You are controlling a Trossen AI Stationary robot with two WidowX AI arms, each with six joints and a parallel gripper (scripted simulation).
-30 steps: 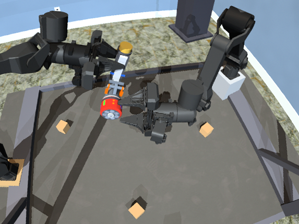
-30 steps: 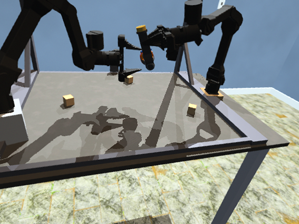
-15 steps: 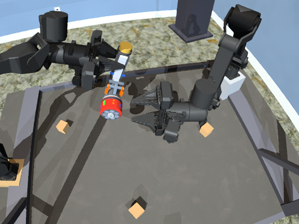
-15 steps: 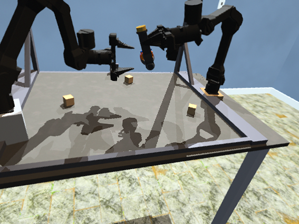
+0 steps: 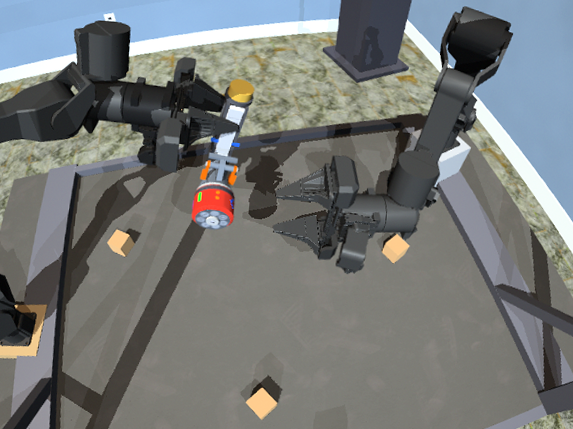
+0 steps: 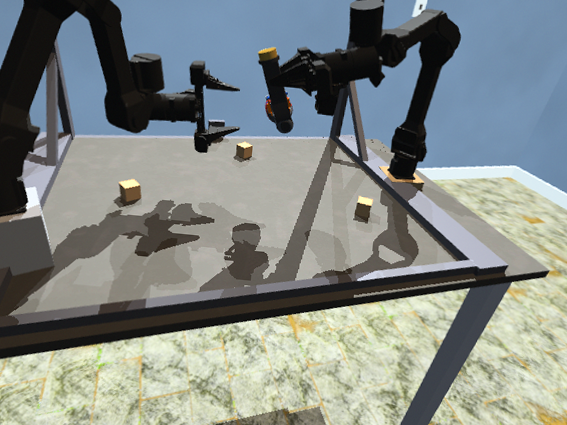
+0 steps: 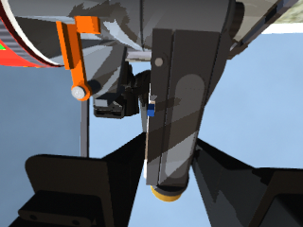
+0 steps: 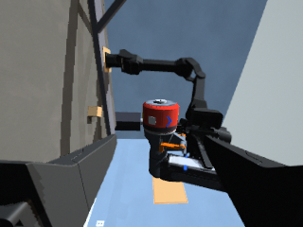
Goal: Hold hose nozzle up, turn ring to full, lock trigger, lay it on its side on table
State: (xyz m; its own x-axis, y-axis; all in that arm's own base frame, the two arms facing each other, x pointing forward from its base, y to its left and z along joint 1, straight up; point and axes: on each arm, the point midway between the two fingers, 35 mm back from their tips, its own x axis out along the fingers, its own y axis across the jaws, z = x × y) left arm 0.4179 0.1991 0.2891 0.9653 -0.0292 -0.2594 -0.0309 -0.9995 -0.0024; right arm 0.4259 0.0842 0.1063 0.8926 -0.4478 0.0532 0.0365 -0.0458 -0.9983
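My right hand is 110 mm to the right of the red spray ring, 50 mm short of it and 10 mm below it.
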